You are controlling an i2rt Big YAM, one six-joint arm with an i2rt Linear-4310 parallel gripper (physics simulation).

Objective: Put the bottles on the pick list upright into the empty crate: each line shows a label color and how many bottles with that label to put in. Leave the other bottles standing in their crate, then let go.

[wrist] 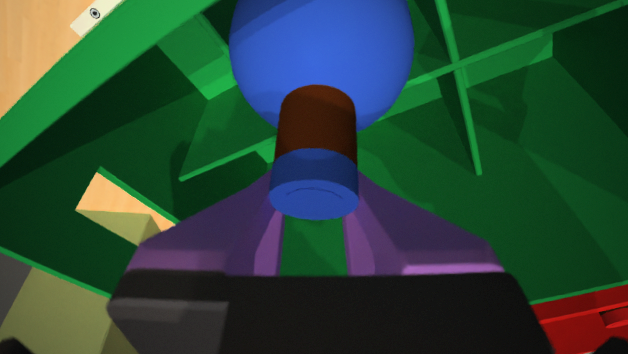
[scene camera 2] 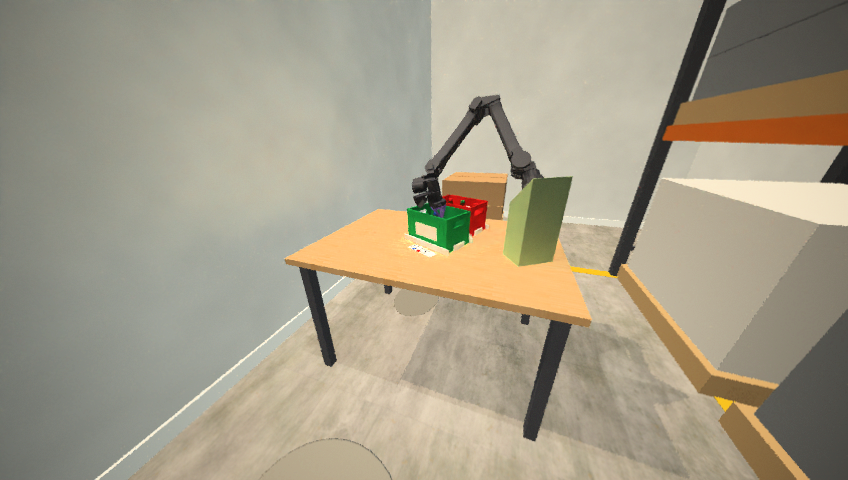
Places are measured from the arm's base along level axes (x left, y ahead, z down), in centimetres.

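Pixels of known places: gripper, fingertip midpoint: (wrist: pixel 313 176); arm's base, link origin: (scene camera 2: pixel 535 190).
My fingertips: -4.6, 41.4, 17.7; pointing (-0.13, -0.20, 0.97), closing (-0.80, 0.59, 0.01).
Note:
For each thing: its top centre in the pictures, then the offset to it from my fingertips, as dx, dy, dz. Level surfaces: height alone.
- blue bottle, top centre: (wrist: pixel 324 178) +2.1, +3.3, -3.4
- green crate, top centre: (wrist: pixel 392 254) (scene camera 2: pixel 438 209) -1.7, +2.1, -3.8
- red crate, top centre: (wrist: pixel 518 350) (scene camera 2: pixel 458 200) -24.0, -3.8, -3.8
- white pick list card, top centre: (scene camera 2: pixel 422 250) +12.1, +6.0, +13.5
- wooden table, surface height: dz +13.7
My gripper (scene camera 2: pixel 439 211) (wrist: pixel 313 176) has purple fingers shut on the neck of a blue bottle (wrist: pixel 320 55) with a brown neck and a blue cap. The bottle is inside the green crate (scene camera 2: pixel 438 237) (wrist: pixel 500 240), among its thin dividers; whether its base touches the crate floor is hidden. No other bottle shows in the visible part of the green crate in the wrist view. The red crate (scene camera 2: pixel 478 216) (wrist: pixel 575 320) stands just behind the green one, with dark bottle tops at its rim in the scene view. A white pick list card (scene camera 2: pixel 421 250) lies in front of the green crate.
An olive-green angular block (scene camera 2: pixel 536 223) (wrist: pixel 55 310) stands on the wooden table (scene camera 2: pixel 368 261) to the right of the crates. A cardboard box (scene camera 2: pixel 476 185) is behind the red crate. The arm arches over from the back right. A shelf rack (scene camera 2: pixel 648 154) is at the right.

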